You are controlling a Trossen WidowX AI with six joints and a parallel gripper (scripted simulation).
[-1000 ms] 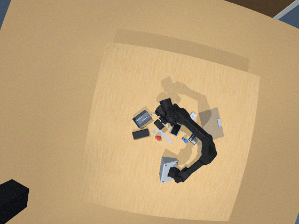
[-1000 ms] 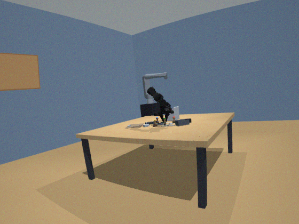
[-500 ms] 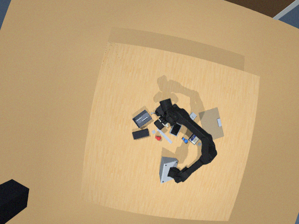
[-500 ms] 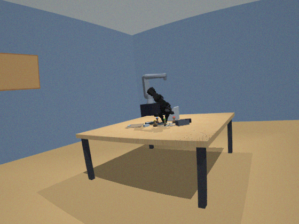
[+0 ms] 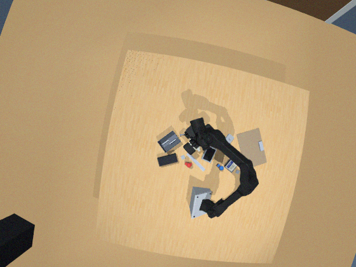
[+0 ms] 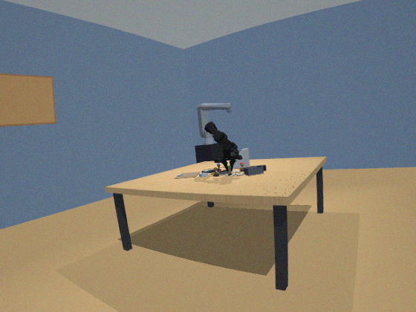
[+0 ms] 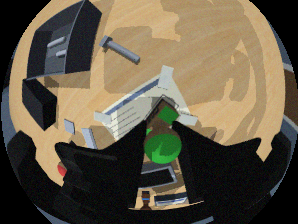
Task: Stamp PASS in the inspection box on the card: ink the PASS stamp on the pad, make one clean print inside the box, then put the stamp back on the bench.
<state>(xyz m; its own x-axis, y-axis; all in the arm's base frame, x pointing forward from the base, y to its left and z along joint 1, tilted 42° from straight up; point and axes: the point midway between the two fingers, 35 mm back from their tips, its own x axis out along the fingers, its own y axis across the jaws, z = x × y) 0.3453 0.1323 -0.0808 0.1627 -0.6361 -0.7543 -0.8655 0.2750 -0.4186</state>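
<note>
My gripper tip is now right at the green stamp. From my gripper tip the other things lie so: yellow-knobbed stamp: 4 cm ahead, 9 cm to the right, 1 cm below; then pale ruler: 13 cm behind, 4 cm to the right, 2 cm below; then inspection card: 2 cm behind, 3 cm below.
</note>
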